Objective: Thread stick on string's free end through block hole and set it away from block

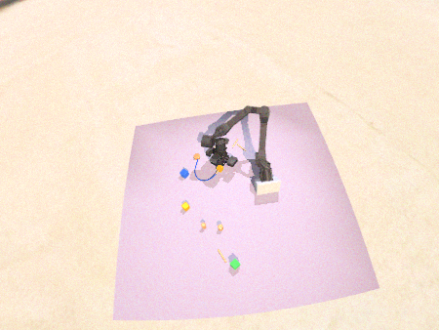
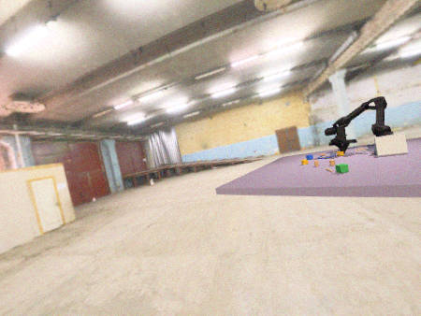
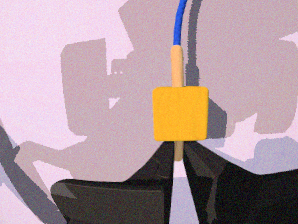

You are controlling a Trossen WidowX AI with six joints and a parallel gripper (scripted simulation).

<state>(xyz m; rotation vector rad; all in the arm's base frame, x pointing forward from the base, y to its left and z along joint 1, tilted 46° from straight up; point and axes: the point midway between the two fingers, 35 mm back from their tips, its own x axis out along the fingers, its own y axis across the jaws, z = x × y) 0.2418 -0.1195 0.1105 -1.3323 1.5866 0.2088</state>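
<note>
Now: gripper tip 2 cm to the right of the yellow cube, 1 cm below it and 1 cm short of it. From my gripper tip the other things lie so: thin wooden stick: 3 cm to the left, 2 cm ahead, 1 cm above; then blue cube: 22 cm ahead, 4 cm to the left, 1 cm above; then round wooden button: 15 cm ahead, 9 cm to the right.
</note>
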